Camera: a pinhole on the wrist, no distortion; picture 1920 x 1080 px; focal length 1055.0 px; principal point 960.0 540.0 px. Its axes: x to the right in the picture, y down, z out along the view. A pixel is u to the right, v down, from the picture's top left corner.
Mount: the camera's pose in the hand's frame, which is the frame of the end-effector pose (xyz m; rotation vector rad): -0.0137 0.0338 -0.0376 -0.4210 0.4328 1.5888
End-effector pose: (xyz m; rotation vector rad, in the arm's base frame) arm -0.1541 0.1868 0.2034 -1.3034 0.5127 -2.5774
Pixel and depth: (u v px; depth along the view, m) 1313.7 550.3 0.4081
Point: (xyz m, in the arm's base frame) 0.0691 -0.1857 0.1721
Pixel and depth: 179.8 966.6 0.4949
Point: 0.4287 0.1628 0.3914
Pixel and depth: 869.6 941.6 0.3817
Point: 0.1960 -0.0033 0.1788
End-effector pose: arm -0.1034 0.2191 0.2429 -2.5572 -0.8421 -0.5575
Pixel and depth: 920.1 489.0 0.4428
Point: 0.1416 0.2030 -0.1094
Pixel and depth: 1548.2 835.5 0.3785
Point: 0.0931 -0.0584 -0.0702
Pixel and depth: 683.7 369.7 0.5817
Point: 0.2208 0.3594 -0.2199
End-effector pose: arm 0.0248 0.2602 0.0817 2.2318 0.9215 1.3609
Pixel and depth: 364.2 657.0 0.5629
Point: 0.5604 0.1976 -0.2138
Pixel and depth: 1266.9 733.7 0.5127
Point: 0.4184 -0.1177 0.1057
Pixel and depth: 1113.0 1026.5 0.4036
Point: 0.3041 -0.0785 -0.0126
